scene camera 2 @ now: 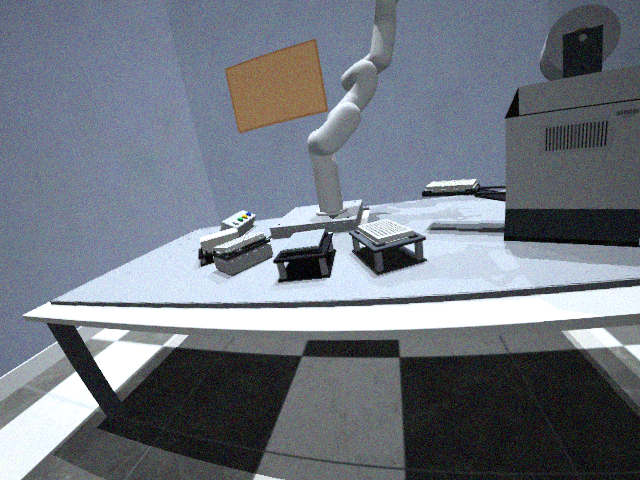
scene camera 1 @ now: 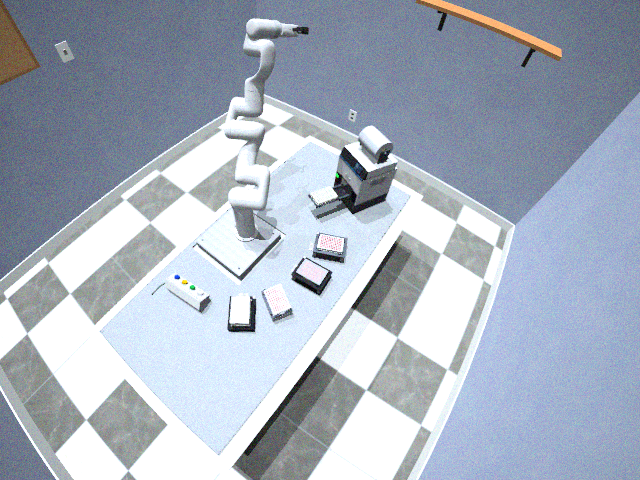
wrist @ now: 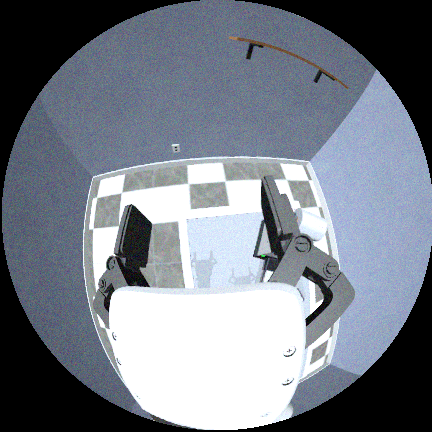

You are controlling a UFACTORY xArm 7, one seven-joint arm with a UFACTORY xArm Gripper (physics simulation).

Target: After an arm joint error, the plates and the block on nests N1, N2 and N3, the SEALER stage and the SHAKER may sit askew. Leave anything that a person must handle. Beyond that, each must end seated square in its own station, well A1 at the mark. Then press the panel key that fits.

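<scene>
My gripper (scene camera 1: 303, 30) (wrist: 195, 201) is open and empty, high above the table. A red-dotted plate (scene camera 1: 330, 241) (scene camera 2: 385, 230) lies on a grey legged nest. A pink-topped piece (scene camera 1: 313, 271) (scene camera 2: 306, 240) sits tilted on a black legged nest. A red-dotted plate (scene camera 1: 276, 298) (scene camera 2: 240, 242) lies on a grey block-like base. A white piece (scene camera 1: 240, 310) (scene camera 2: 219, 239) sits on a black base, slightly off its outline. A pale plate (scene camera 1: 324, 195) (scene camera 2: 452, 184) lies on the extended stage of the sealer (scene camera 1: 368, 180) (scene camera 2: 571, 175). Station labels and A1 marks are too small to read.
The key panel (scene camera 1: 187, 293) (scene camera 2: 237, 221) has blue, yellow, green and white keys and stands left of the black base in scene camera 1. The arm's base plate (scene camera 1: 222, 251) lies at the table's rear edge. The tall sealer stands at the table's far end, with a green light.
</scene>
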